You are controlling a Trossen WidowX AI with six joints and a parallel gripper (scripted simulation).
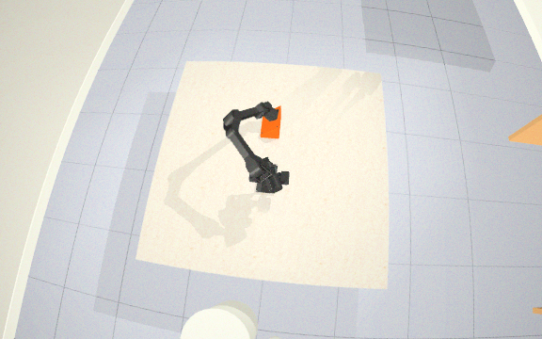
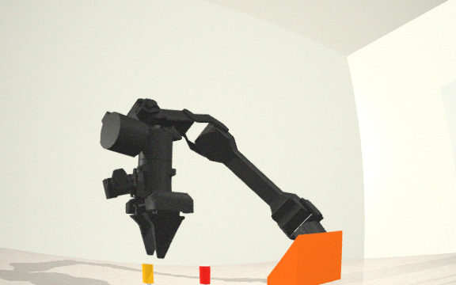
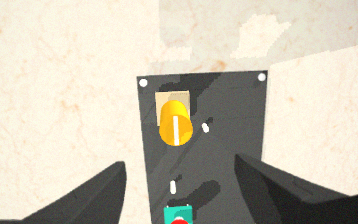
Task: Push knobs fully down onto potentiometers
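My gripper tip is 3 cm above the yellow knob and 1 cm short of it. Also, from my gripper tip: red knob (9 cm behind, 3 cm below, 1 cm to the right).
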